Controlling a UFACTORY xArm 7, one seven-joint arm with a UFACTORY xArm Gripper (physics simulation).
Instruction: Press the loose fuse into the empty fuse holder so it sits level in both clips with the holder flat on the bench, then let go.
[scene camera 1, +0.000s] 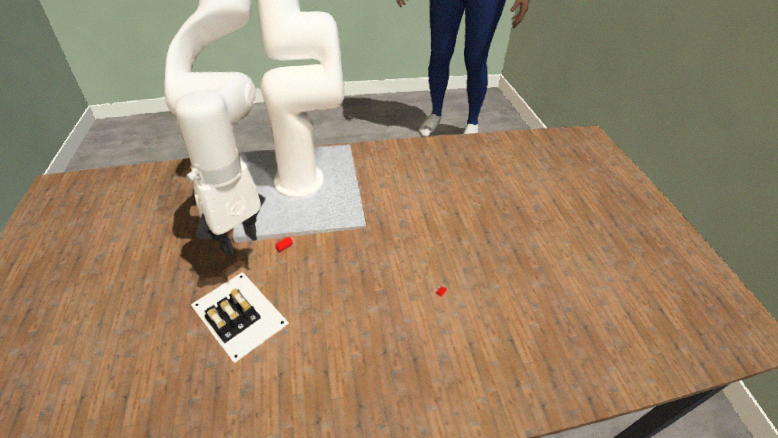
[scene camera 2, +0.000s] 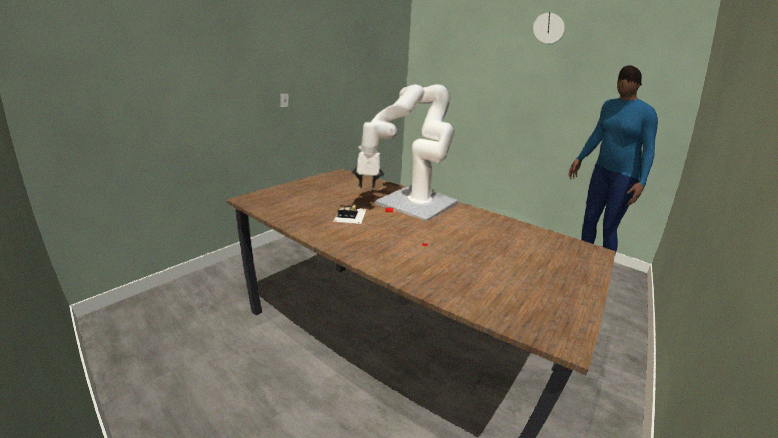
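Where they show: gripper, fingertip midpoint: (scene camera 1: 240, 244) (scene camera 2: 366, 188); arm's base, link origin: (scene camera 1: 298, 181) (scene camera 2: 420, 199).
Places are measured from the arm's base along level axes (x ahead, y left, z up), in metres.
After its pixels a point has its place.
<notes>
The black fuse holder (scene camera 1: 232, 328) @[x 0.415, y -0.113, z -0.014 m] (scene camera 2: 347, 213) @[x 0.406, y -0.096, z -0.004 m] sits on a white plate (scene camera 1: 271, 322) @[x 0.401, y -0.041, z -0.023 m] (scene camera 2: 357, 218) @[x 0.379, y -0.058, z -0.023 m] that lies on the table. Three fuses with brass ends and pale middles lie side by side in it: the left fuse (scene camera 1: 216, 317) @[x 0.402, y -0.140, z 0.007 m], the middle fuse (scene camera 1: 229, 310) @[x 0.387, y -0.118, z 0.007 m] and the right fuse (scene camera 1: 240, 300) @[x 0.375, y -0.095, z 0.020 m] (scene camera 2: 353, 206) @[x 0.368, y -0.097, z 0.020 m]. The right fuse's far end looks higher than its near end and sticks out past the others, so it looks tilted. How it sits in its clips is too small to tell. My gripper (scene camera 1: 241, 244) @[x 0.296, y -0.089, z 0.093 m] (scene camera 2: 366, 187) @[x 0.296, y -0.089, z 0.093 m] is open and empty, raised above the table behind the plate, apart from the fuses.
A red cylinder (scene camera 1: 284, 244) @[x 0.209, y -0.025, z -0.010 m] (scene camera 2: 389, 210) @[x 0.209, y -0.020, z -0.016 m] lies near the front edge of the grey base slab (scene camera 1: 337, 201) @[x 0.077, y 0.098, z -0.008 m] (scene camera 2: 435, 205) @[x 0.003, y 0.100, z -0.004 m]. A smaller red piece (scene camera 1: 441, 291) @[x 0.362, y 0.305, z -0.017 m] (scene camera 2: 424, 244) @[x 0.362, y 0.308, z -0.019 m] lies farther right on the table. A person (scene camera 2: 623, 141) stands behind the table.
</notes>
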